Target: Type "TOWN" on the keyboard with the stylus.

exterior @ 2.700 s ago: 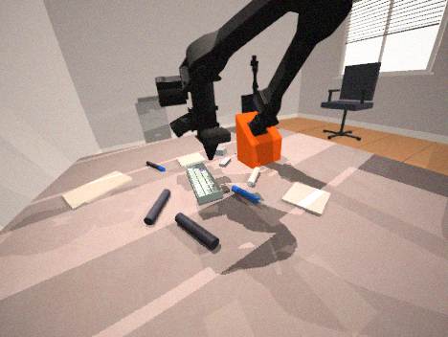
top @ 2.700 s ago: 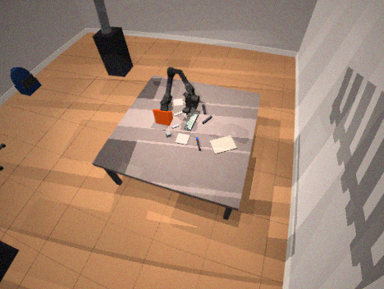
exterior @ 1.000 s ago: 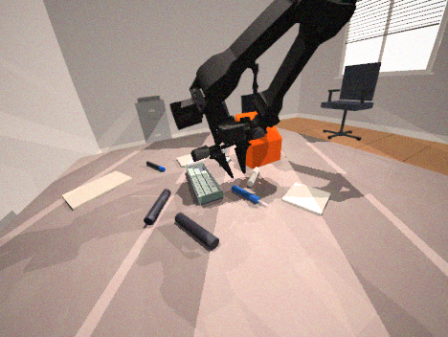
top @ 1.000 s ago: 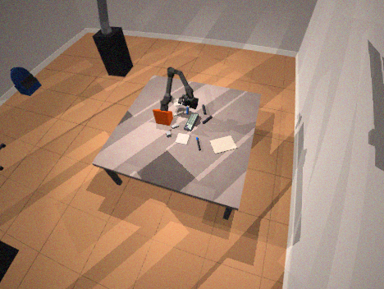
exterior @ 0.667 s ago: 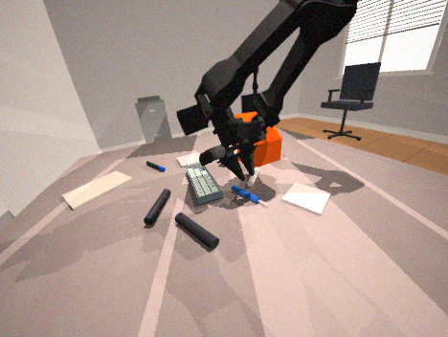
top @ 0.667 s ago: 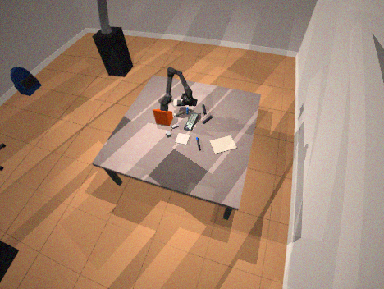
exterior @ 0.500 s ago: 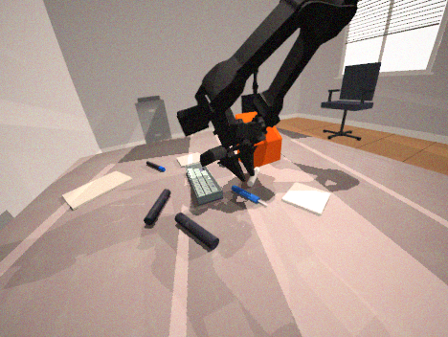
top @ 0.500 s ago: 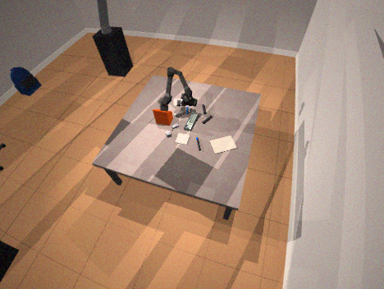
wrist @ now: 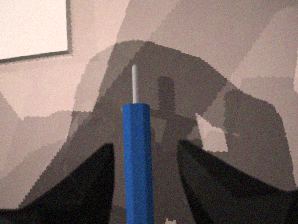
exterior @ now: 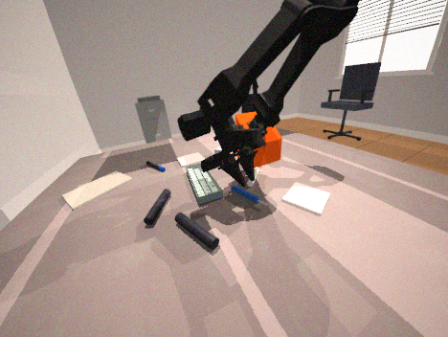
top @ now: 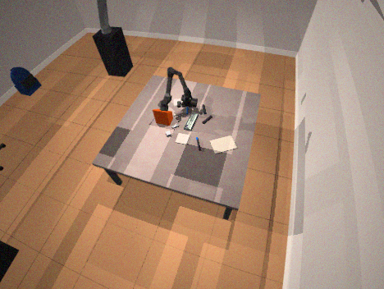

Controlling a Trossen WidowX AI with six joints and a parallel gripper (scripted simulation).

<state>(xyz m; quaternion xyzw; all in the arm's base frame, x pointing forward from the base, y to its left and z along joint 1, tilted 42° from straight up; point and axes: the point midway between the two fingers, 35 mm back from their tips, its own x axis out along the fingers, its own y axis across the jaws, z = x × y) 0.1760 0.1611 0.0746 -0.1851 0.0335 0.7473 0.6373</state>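
Right now the blue stylus is 40 mm below my gripper tip, 10 mm to the left of it and 10 mm behind it. Round my gripper tip: white pad (130 mm behind, 80 mm to the left, 50 mm below); pale green keyboard guard (150 mm to the right, 80 mm ahead, 30 mm below); white cylinder (80 mm to the right, 70 mm behind, 40 mm below).
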